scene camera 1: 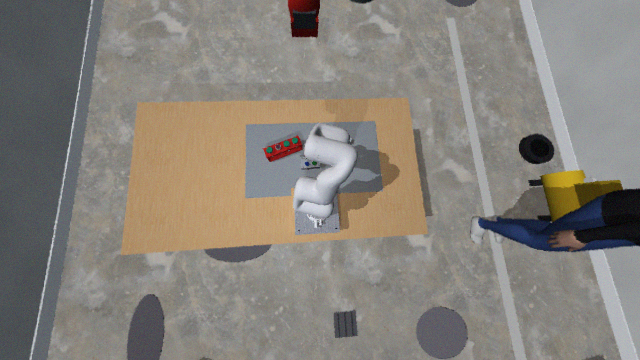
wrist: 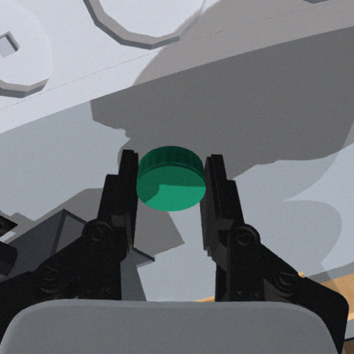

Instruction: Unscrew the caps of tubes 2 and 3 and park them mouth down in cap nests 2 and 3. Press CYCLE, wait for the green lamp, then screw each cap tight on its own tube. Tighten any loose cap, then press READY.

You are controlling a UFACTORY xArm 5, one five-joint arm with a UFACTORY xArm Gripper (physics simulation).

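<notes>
My gripper is shut on a green ribbed cap, held between the two black fingers in the wrist view; the arm hides the gripper in scene camera 1. The red tube rack stands left of the arm. Three green caps show on it, and one uncapped tube is second from the left. A small panel with a blue button and a green button or lamp is partly covered by the arm. Whether the green one is lit cannot be told.
A pale block with large round shapes fills the upper left of the wrist view. A dark angular object lies at lower left there. The white arm stands over the grey mat on the wooden table. A person's legs show at right.
</notes>
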